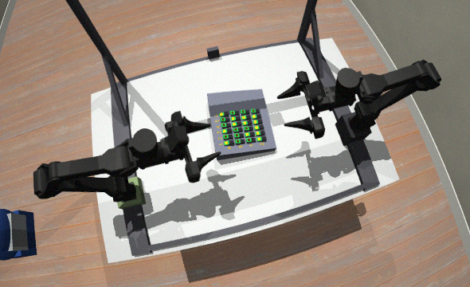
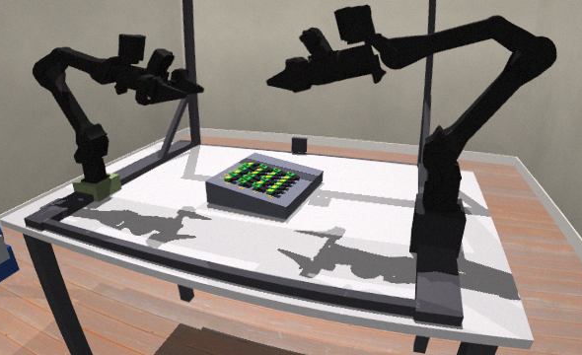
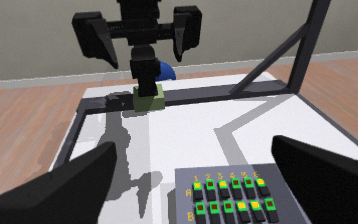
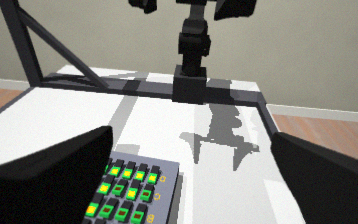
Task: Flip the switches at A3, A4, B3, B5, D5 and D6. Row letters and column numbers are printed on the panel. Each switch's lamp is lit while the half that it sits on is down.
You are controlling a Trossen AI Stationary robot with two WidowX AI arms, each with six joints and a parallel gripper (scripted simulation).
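Observation:
My left gripper is now 26 cm above the switch A3, 17 cm to the left of it and 9 cm past it. The rest, counted from my left hand: switch D6 (27 cm below, 15 cm behind, 4 cm to the right); switch B3 (26 cm below, 13 cm to the right, 9 cm behind); switch D5 (27 cm below, 12 cm behind, 4 cm to the right).

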